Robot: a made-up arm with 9 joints. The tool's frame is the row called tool.
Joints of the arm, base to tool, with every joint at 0 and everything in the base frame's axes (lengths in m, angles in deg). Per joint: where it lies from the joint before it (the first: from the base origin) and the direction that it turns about. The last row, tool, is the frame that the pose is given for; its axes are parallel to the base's.
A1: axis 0 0 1 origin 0 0 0.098
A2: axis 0 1 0 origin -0.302 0.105 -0.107
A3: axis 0 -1 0 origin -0.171 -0.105 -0.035
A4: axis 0 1 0 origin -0.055 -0.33 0.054
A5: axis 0 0 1 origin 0.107 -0.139 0.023
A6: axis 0 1 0 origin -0.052 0.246 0.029
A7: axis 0 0 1 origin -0.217 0.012 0.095
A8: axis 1 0 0 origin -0.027 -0.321 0.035
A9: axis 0 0 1 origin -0.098 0.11 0.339
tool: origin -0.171 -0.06 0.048
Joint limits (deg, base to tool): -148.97..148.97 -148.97..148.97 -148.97..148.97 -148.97..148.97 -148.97..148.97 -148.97..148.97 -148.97..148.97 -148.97..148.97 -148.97..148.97
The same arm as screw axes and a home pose.
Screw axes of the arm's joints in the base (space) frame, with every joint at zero. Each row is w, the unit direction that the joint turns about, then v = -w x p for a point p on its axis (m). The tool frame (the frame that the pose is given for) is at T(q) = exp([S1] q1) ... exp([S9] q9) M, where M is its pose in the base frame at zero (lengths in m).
S1: w 0 0 1 v 0.0000 0.0000 0.0000
S2: w 0 1 0 v 0.0090 0.0000 -0.3020
S3: w 0 -1 0 v -0.0440 0.0000 0.4730
S4: w 0 1 0 v -0.0100 0.0000 -0.5280
S5: w 0 0 1 v -0.4690 0.4210 0.0000
S6: w 0 1 0 v -0.0620 0.0000 -0.4730
S7: w 0 0 1 v -0.2110 0.6900 0.0000
S8: w 1 0 0 v 0.0000 0.1920 0.5320
S9: w 0 0 1 v -0.4220 0.8150 0.0000
M: xyz -0.9860 -0.4820 0.5790 (m) quaternion w x y z 1 0 0 0
Joint limits (deg, base to tool): -148.97..148.97 -148.97..148.97 -148.97..148.97 -148.97..148.97 -148.97..148.97 -148.97..148.97 -148.97..148.97 -148.97..148.97 -148.97..148.97

